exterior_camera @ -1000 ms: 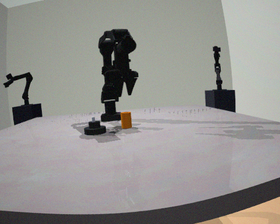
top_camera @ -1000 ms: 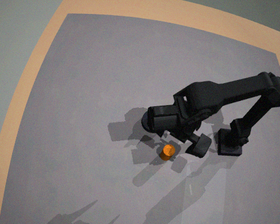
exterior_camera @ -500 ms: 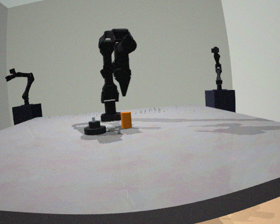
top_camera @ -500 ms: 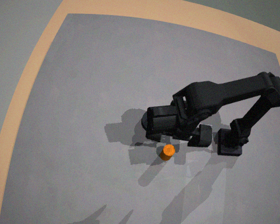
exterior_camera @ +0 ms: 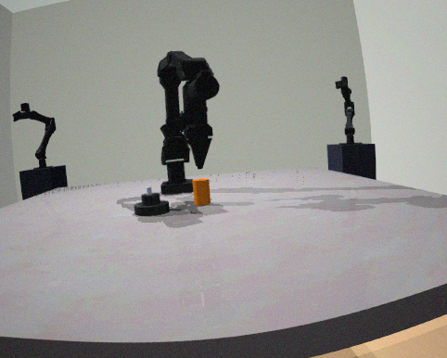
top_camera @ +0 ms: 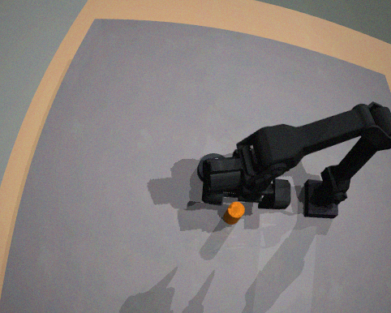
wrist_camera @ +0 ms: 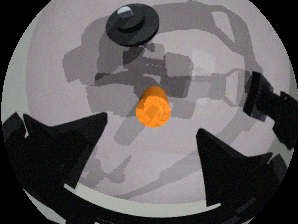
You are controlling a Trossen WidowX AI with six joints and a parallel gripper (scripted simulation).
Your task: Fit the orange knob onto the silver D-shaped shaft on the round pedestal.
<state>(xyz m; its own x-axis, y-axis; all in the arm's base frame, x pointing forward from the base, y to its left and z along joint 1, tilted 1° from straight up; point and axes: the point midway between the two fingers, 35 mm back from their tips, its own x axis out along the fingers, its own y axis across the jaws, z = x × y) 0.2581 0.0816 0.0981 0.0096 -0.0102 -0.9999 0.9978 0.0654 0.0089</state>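
My gripper tip is 5 cm above the orange knob. The rest, counted from my gripper tip: dark round pedestal 12 cm to the right, 6 cm below, 6 cm ahead.
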